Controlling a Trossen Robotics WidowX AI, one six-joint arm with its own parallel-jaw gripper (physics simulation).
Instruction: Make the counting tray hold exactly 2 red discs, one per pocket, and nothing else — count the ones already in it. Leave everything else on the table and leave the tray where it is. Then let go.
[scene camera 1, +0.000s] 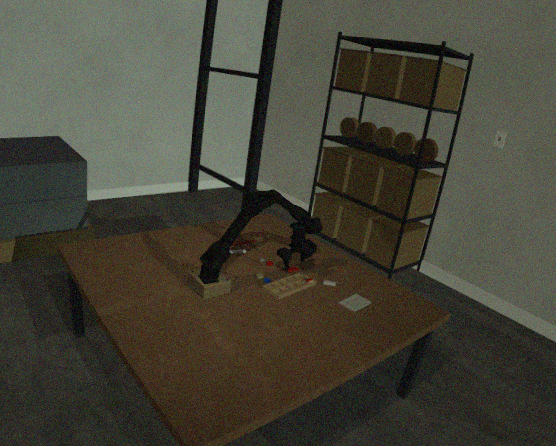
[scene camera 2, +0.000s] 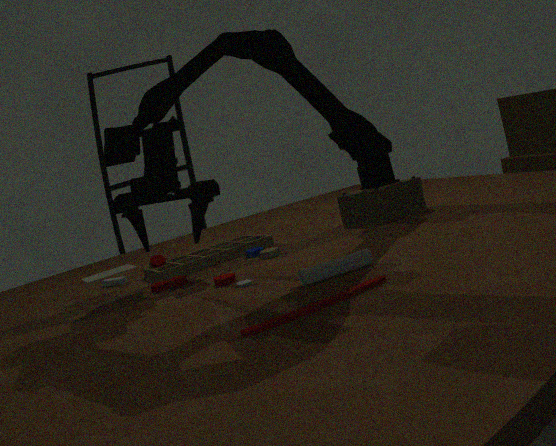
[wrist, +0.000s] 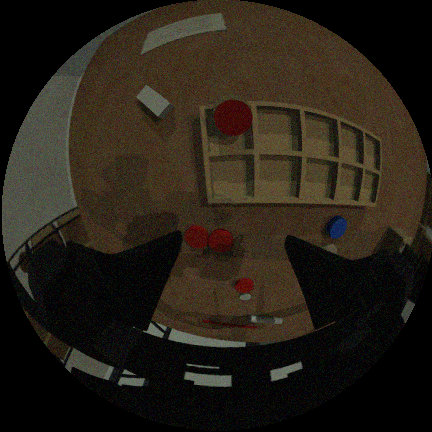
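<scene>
The wooden counting tray (wrist: 290, 202) (scene camera 2: 200, 261) (scene camera 1: 299, 290) has two rows of pockets. One red disc (wrist: 233, 117) (scene camera 2: 158, 260) (scene camera 1: 309, 280) is at its far-left corner pocket in the wrist view; whether it lies flat is unclear. Two red discs (wrist: 196, 236) (wrist: 220, 240) lie side by side on the table beside the tray. Another red disc (wrist: 244, 285) (scene camera 2: 224, 279) (scene camera 1: 269, 263) lies farther off. My gripper (wrist: 234, 238) (scene camera 2: 172, 246) (scene camera 1: 294, 264) is wide open and empty, above the table beside the tray; the red pair shows between its fingertips in the wrist view, toward the left one.
A blue disc (wrist: 337, 227) (scene camera 2: 254, 252) and a tan piece (scene camera 2: 269, 253) lie beside the tray. A small white piece (scene camera 2: 244, 283) is near the separate red disc. A white block (wrist: 154, 101), a paper sheet (scene camera 1: 355, 302), a grey cylinder (scene camera 2: 336, 267) and a red rod (scene camera 2: 314, 305) lie around.
</scene>
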